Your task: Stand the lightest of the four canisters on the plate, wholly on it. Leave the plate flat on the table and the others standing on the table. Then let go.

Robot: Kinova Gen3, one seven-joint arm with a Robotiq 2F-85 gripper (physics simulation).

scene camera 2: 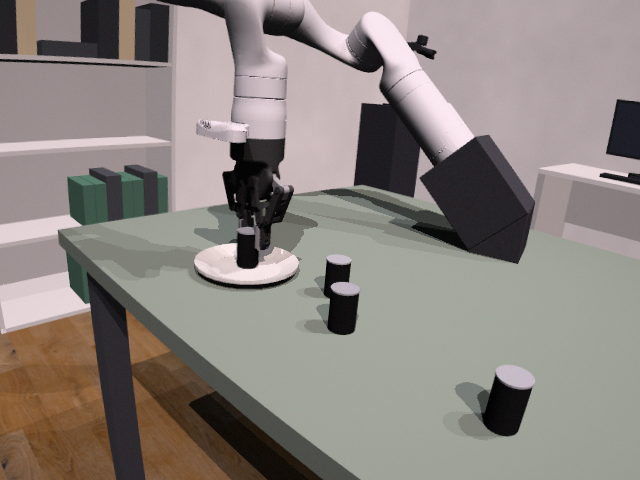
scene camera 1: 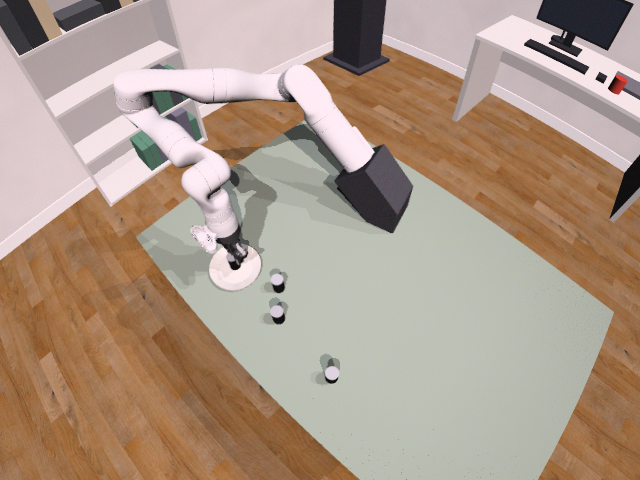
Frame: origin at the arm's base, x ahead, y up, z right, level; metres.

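Seen in the pictures: gripper, fingertip midpoint: [scene camera 2: 253,246] [scene camera 1: 236,258]; arm's base, link origin: [scene camera 2: 455,155] [scene camera 1: 358,162].
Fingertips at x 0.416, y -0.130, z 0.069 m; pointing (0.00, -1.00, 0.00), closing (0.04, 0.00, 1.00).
Offsets run from my fingertips to a thing's top centre. Level surfaces: height alone.
A black canister with a pale lid {dy +0.026, dx +0.011, dz +0.000 m} [scene camera 1: 234,265] [scene camera 2: 247,250] is upright between the fingers of my gripper [scene camera 1: 237,257] [scene camera 2: 254,238], which is shut on it. Its base is at the inner surface of the white plate {dy -0.018, dx +0.014, dz -0.004 m} [scene camera 1: 235,283] [scene camera 2: 279,270]; whether it touches cannot be told for certain. The plate lies flat on the table. Three similar canisters stand upright on the table: one {dy +0.017, dx -0.036, dz -0.137 m} [scene camera 1: 278,283] [scene camera 2: 337,276] near the plate, a second {dy +0.017, dx +0.024, dz -0.205 m} [scene camera 1: 277,314] [scene camera 2: 343,310] close to that one, and a third {dy +0.017, dx +0.036, dz -0.412 m} [scene camera 1: 331,374] [scene camera 2: 508,403] farther off. One fingertip is partly hidden behind the held canister.
The green table top {dy -0.034 m} [scene camera 1: 413,310] [scene camera 2: 439,330] has an edge not far from the plate. The arm's dark base block [scene camera 1: 377,188] [scene camera 2: 478,198] stands at the back. A white bookshelf [scene camera 1: 111,196] [scene camera 2: 173,129] is beyond the table, and a desk [scene camera 1: 485,38] is at the right.
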